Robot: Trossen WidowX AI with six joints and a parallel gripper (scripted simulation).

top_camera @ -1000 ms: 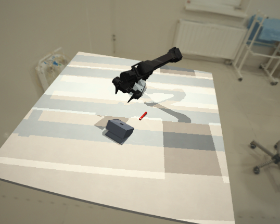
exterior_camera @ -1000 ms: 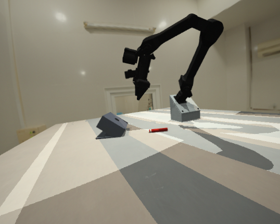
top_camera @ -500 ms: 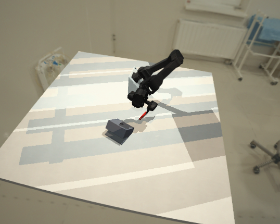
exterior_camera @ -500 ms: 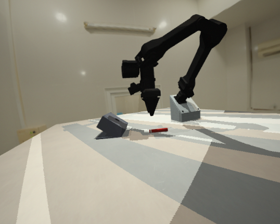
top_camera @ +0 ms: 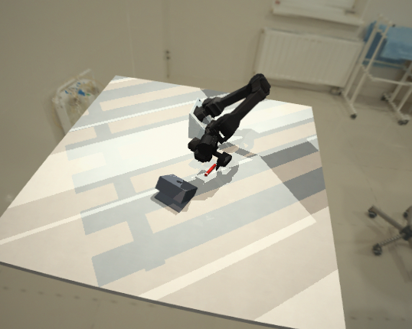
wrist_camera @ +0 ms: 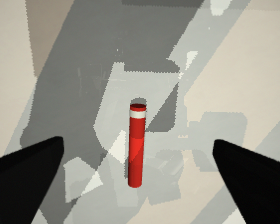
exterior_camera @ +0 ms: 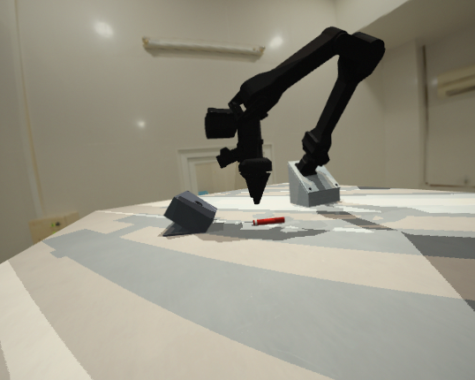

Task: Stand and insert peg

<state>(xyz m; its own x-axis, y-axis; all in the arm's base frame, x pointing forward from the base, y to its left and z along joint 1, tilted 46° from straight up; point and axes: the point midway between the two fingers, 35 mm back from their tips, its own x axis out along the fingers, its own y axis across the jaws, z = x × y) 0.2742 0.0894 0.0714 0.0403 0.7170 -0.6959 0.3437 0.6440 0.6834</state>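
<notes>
Right now my gripper tip is 1 cm past the red peg and 6 cm above it. Round my gripper tip: dark sloped panel: 14 cm ahead, 10 cm to the right, 2 cm below.
</notes>
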